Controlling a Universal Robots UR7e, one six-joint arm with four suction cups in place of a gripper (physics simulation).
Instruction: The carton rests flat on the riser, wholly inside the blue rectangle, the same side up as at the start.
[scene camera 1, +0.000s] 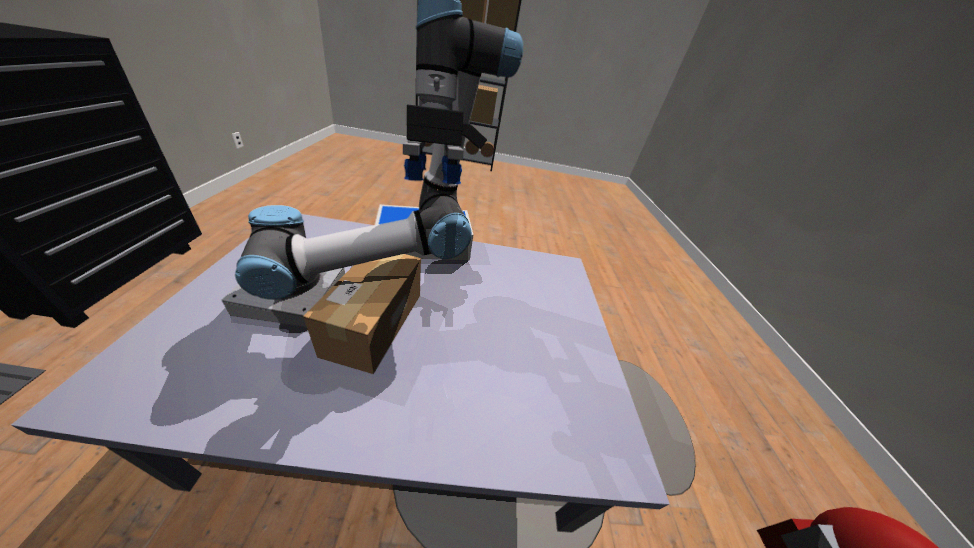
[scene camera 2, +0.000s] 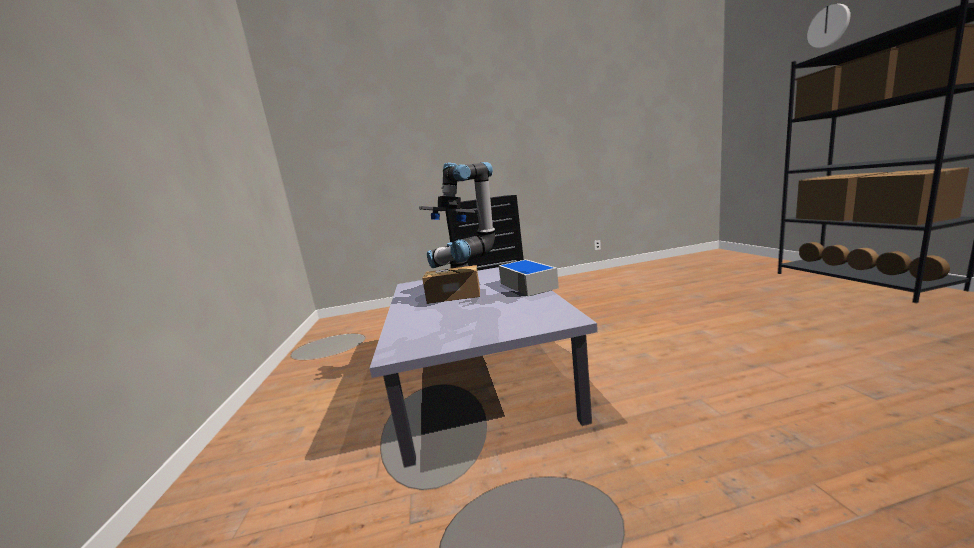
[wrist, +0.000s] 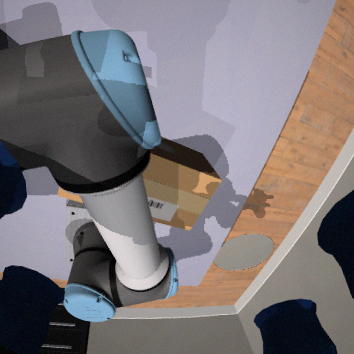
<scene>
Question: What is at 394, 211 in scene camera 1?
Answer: A riser with blue rectangle.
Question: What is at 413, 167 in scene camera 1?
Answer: The suction head.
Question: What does the riser with blue rectangle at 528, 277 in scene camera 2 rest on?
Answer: The table.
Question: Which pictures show the brown carton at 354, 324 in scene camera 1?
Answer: Scene camera 1, scene camera 2 and the wrist view: all of them.
</scene>
